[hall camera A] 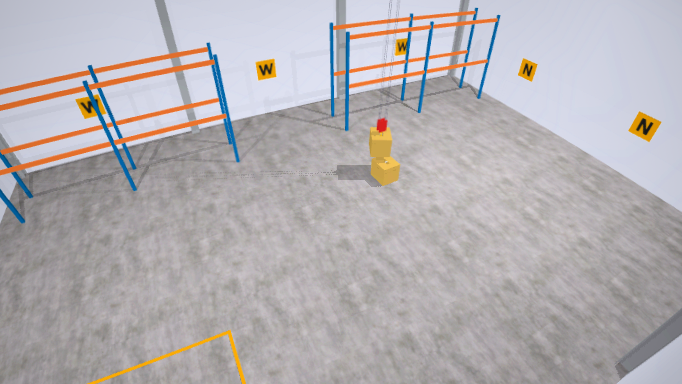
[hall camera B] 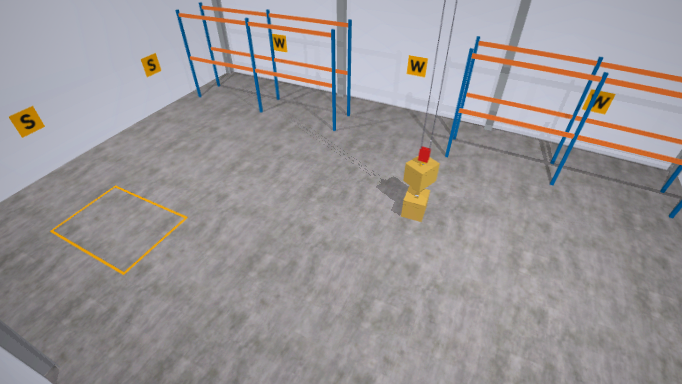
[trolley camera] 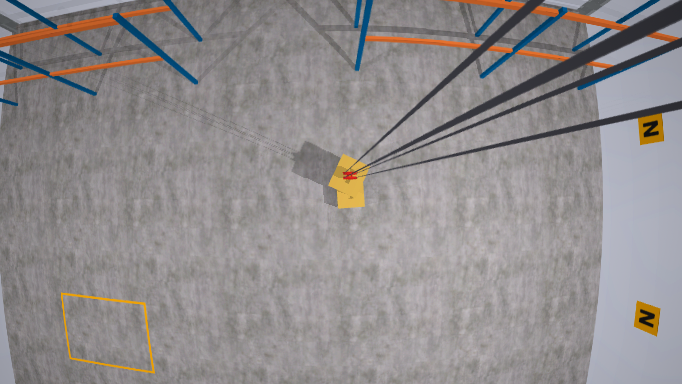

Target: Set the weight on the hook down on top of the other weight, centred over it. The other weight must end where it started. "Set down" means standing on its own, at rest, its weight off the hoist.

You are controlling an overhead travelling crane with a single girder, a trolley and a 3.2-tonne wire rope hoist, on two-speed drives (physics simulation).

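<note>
The hook block [hall camera A: 382,125] [hall camera B: 424,154] [trolley camera: 350,175] is red and hangs on the ropes, holding a yellow block-shaped weight [hall camera A: 380,144] [hall camera B: 420,175] [trolley camera: 340,182] from its top. The other yellow weight [hall camera A: 385,172] [hall camera B: 415,206] [trolley camera: 351,201] stands on the floor. The held weight hangs upright, higher than the standing one, and is turned relative to it. In the trolley view it covers the upper part of the standing weight and is offset toward the racks, so the two are not centred. The lug of the standing weight shows beside it. The size of the height gap is hard to tell.
Blue and orange racks [hall camera A: 347,80] [hall camera B: 334,80] [trolley camera: 361,45] stand along the W wall, behind the weights. A yellow outlined square [hall camera A: 159,357] [hall camera B: 155,245] [trolley camera: 149,337] is marked on the floor, well away from the weights. The shadow [hall camera A: 352,172] [hall camera B: 392,187] [trolley camera: 315,162] of the held weight lies on the floor.
</note>
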